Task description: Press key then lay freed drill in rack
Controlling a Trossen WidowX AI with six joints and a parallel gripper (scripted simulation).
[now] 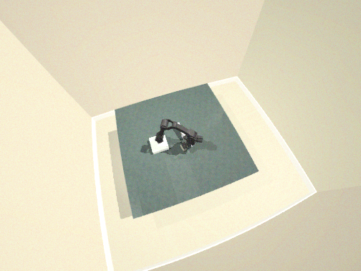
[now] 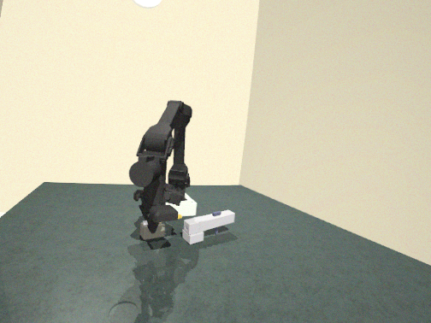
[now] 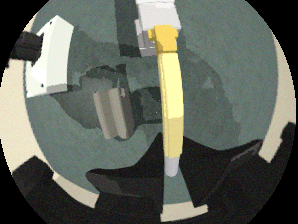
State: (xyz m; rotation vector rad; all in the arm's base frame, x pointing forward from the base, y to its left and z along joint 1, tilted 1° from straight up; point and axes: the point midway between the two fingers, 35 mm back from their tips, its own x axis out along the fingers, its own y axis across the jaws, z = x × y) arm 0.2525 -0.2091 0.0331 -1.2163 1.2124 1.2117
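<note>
Right now my gripper tip is 40 mm to the right of the yellow drill and 40 mm below it. Also, from my gripper tip: key: 230 mm to the left; then grey slatted rack: 70 mm behind, 30 mm to the left, 30 mm below; then fixture: 200 mm to the left.
</note>
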